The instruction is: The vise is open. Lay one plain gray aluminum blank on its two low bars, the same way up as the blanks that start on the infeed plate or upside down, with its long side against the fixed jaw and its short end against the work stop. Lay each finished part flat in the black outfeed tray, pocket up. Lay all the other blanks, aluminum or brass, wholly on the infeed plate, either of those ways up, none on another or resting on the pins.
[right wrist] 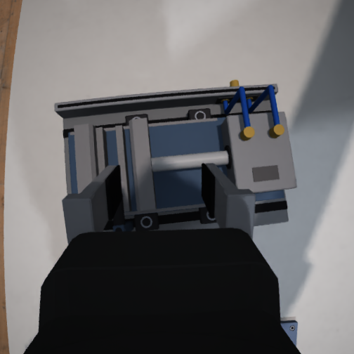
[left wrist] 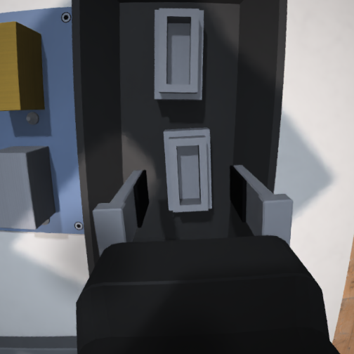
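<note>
Two finished gray parts lie in the black outfeed tray, pockets up, one behind the other, apart. My left gripper is open and empty above the tray, its fingers to either side of the nearer part. The blue infeed plate at the left edge of the left wrist view bears a gray blank and a brass blank. My right gripper is open and empty over the vise. The vise is open, with no blank seen between its jaws; the fingers hide part of it.
Blue nozzles with brass tips stand over the vise's right end block. A locating pin stands between the two blanks on the infeed plate. The plate's corner shows low in the right wrist view. Wooden floor borders the white table.
</note>
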